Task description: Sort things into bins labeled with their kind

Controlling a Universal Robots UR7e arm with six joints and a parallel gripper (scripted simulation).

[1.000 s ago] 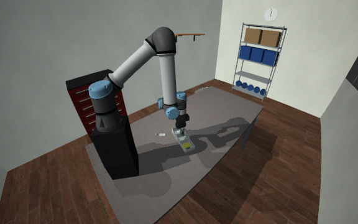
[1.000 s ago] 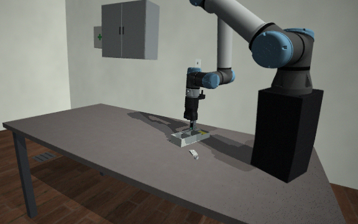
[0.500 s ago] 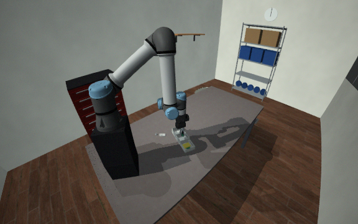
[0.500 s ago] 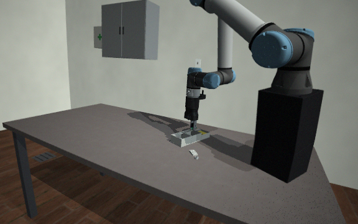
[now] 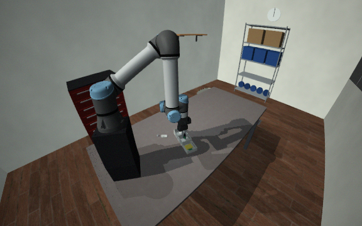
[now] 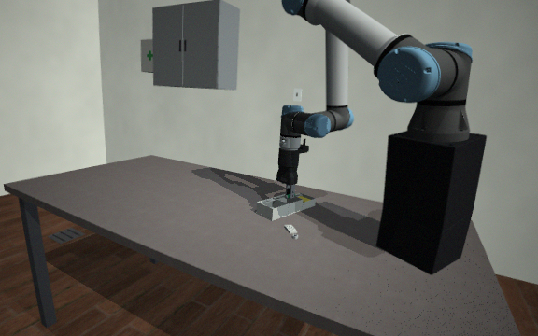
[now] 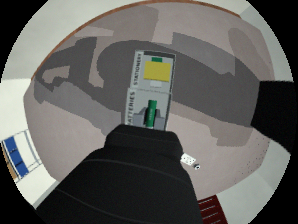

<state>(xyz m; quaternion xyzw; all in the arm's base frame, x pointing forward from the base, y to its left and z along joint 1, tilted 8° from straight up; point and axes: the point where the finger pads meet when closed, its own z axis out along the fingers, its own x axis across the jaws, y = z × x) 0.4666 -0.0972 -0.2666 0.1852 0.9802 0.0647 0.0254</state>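
Now: hand 8 cm to the left of the yellow block, 5 cm above it and 3 cm past it. Round my hand: slim green thing (1 cm below).
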